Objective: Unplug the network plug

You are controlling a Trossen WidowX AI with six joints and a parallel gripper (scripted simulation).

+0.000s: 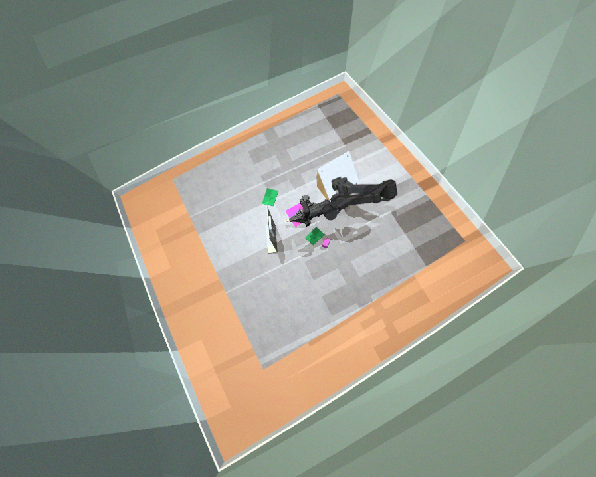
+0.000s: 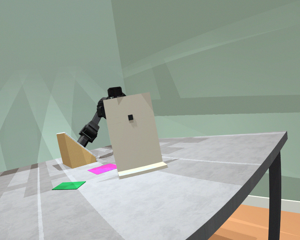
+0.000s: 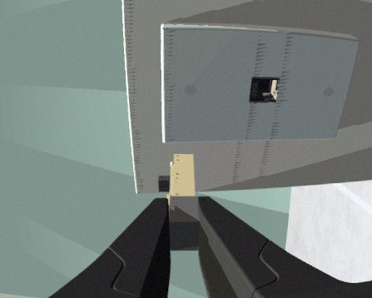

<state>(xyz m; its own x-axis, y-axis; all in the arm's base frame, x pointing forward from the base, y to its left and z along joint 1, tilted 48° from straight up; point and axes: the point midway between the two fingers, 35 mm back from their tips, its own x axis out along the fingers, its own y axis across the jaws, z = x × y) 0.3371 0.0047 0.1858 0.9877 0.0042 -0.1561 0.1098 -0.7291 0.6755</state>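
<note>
Now: the magenta square 25 cm below my gripper tip, 11 cm to the right of it and 9 cm behind it. The rest, counted from my gripper tip: tan network plug (right at my gripper tip); then beige panel (12 cm below, 10 cm ahead, 4 cm to the right).
</note>
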